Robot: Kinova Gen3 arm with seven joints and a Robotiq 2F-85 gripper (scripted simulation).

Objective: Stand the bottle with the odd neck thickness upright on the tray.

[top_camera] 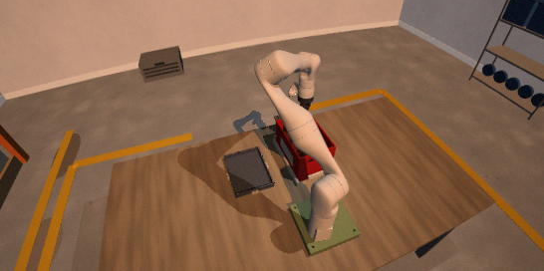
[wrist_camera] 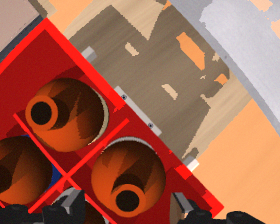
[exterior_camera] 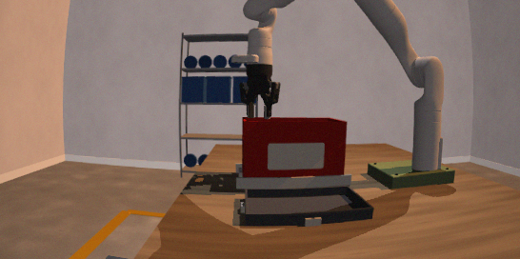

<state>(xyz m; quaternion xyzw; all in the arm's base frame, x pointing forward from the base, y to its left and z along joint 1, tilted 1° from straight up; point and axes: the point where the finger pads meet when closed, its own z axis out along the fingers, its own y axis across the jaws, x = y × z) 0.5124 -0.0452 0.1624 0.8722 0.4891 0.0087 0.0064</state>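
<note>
The red crate is 10 cm below my hand, 10 cm behind it and 2 cm to the left of it. Also, from my hand: dark tray (31 cm to the left, 18 cm below, 15 cm behind).
</note>
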